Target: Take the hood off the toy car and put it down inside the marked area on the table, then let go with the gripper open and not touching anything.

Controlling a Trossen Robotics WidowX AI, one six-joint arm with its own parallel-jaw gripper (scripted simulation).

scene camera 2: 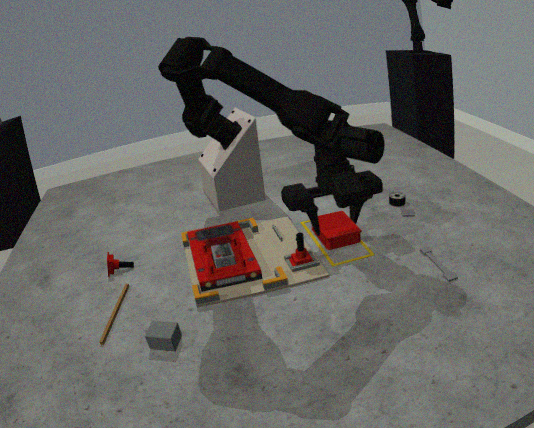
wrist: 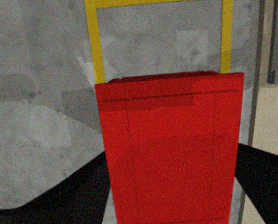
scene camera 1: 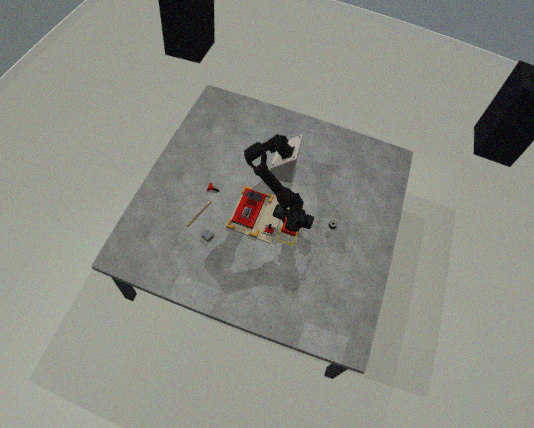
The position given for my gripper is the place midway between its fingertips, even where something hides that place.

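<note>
There is a grey cube [scene camera 2: 162,335] in this scene, though in the wrist view the cube is out of frame. A red hood [scene camera 2: 337,230] is here too, and I can find the hood [wrist: 171,140] from the wrist as well. It is my gripper [scene camera 2: 335,230] that carries the hood, and the wrist view shows me that same gripper [wrist: 168,152].
</note>
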